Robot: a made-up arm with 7 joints. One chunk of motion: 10 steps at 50 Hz.
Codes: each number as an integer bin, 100 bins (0 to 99) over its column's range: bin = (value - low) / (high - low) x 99, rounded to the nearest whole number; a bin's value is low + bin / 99 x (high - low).
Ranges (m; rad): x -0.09..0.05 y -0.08..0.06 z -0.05..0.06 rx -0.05..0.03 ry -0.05..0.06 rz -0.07..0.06
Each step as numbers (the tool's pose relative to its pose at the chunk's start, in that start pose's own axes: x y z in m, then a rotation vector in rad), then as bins.
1 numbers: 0.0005 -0.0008 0.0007 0.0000 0.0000 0.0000
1 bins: 64 56 46 62 45 53
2 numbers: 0.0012 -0.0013 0.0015 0.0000 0.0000 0.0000
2 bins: 64 56 46 62 45 53
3 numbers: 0.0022 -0.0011 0.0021 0.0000 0.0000 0.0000
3 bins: 65 56 47 62 45 53
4 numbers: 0.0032 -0.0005 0.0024 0.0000 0.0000 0.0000
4 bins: 66 56 47 62 45 53
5 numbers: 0.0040 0.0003 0.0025 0.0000 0.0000 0.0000
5 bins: 66 57 47 62 45 53
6 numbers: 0.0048 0.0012 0.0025 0.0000 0.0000 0.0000
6 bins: 67 57 47 62 45 53
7 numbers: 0.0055 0.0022 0.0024 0.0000 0.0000 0.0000
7 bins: 68 58 47 62 45 53
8 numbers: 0.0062 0.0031 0.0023 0.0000 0.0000 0.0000
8 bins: 68 59 47 62 45 53
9 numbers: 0.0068 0.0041 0.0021 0.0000 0.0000 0.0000
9 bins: 68 59 47 62 45 53
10 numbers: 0.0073 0.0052 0.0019 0.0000 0.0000 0.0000
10 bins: 69 60 47 62 45 53
